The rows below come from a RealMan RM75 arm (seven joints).
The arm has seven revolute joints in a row. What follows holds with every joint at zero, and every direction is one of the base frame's.
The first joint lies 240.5 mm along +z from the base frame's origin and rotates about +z.
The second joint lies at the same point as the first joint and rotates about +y.
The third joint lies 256 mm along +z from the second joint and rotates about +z.
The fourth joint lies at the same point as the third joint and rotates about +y.
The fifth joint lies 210 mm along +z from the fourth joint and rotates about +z.
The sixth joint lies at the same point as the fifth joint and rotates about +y.
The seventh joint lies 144 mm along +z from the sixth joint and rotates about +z.
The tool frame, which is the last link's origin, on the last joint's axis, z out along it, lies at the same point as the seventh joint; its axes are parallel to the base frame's.
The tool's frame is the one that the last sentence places.
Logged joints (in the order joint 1, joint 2, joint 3, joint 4, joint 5, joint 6, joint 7), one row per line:
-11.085, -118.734, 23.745, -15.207, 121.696, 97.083, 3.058
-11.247, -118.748, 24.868, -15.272, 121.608, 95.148, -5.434
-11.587, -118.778, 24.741, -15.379, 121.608, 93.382, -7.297
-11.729, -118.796, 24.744, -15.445, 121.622, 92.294, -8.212
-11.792, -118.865, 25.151, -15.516, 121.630, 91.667, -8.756
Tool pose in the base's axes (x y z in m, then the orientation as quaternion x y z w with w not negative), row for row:
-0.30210, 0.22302, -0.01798, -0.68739, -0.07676, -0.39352, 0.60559
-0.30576, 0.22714, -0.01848, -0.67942, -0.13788, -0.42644, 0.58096
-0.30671, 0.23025, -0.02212, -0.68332, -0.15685, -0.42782, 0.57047
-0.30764, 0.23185, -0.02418, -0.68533, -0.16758, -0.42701, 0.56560
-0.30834, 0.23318, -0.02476, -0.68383, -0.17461, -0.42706, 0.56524
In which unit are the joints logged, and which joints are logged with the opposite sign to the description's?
The joints are logged in degrees. Opposite sign: joint 3.
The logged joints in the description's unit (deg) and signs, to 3 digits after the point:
-11.085, -118.734, -23.745, -15.207, 121.696, 97.083, 3.058
-11.247, -118.748, -24.868, -15.272, 121.608, 95.148, -5.434
-11.587, -118.778, -24.741, -15.379, 121.608, 93.382, -7.297
-11.729, -118.796, -24.744, -15.445, 121.622, 92.294, -8.212
-11.792, -118.865, -25.151, -15.516, 121.630, 91.667, -8.756

